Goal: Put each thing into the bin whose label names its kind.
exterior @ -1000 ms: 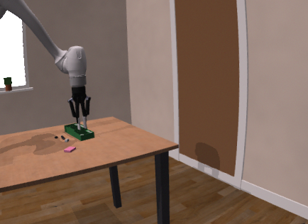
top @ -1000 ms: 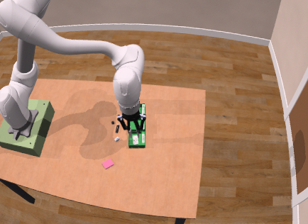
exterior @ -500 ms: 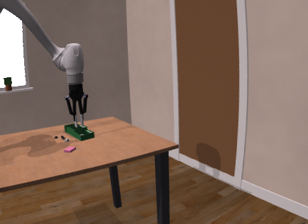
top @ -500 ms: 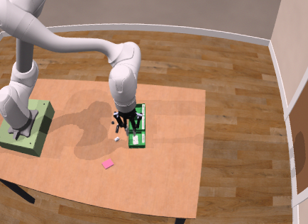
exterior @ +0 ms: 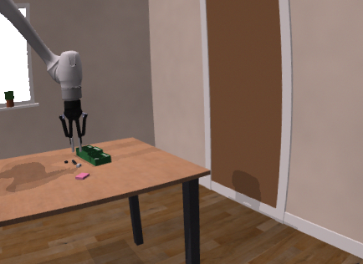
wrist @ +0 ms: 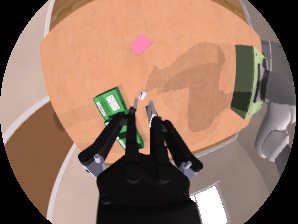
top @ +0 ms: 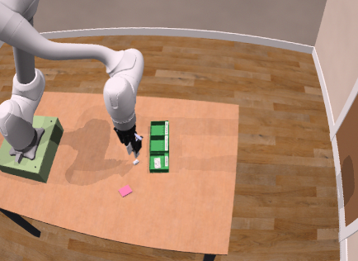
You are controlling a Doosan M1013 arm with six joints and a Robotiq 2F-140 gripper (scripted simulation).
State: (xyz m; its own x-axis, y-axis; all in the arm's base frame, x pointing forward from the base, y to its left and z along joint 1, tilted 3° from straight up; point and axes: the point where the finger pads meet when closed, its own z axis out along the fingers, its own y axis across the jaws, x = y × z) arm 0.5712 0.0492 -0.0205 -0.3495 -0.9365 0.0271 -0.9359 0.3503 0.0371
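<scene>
Now: the small white piece 100 mm below my hand. From my hand the other things lie so: white thing: 100 mm ahead, 90 mm below, 10 mm to the left; then black bar: 100 mm below, 60 mm to the left, 10 mm behind; then small dark piece: 100 mm to the left, 100 mm below, 50 mm behind.
</scene>
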